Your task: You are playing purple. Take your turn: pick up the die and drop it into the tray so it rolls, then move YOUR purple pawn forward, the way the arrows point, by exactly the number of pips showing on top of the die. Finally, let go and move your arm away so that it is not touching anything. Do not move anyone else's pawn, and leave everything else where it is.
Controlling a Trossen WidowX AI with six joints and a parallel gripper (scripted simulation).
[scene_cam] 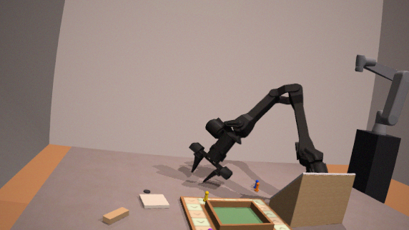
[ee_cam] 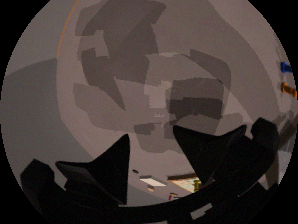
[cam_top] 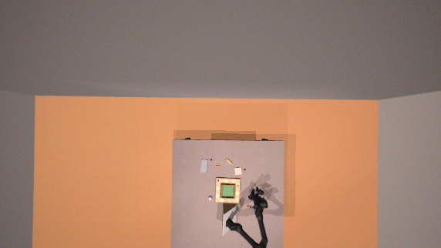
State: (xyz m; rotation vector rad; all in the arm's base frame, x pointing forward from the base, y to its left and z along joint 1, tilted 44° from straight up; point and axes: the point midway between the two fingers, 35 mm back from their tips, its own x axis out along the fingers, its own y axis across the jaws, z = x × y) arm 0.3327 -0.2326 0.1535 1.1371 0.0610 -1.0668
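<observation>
My gripper tip is now 180 mm past the white die, 500 mm to the right of it and 10 mm above it. Also, from my gripper tip: yellow pawn (200 mm to the left, 10 mm above); then small black disc (180 mm ahead, 140 mm to the left, 20 mm below); then orange pawn (230 mm behind, 50 mm to the left).
</observation>
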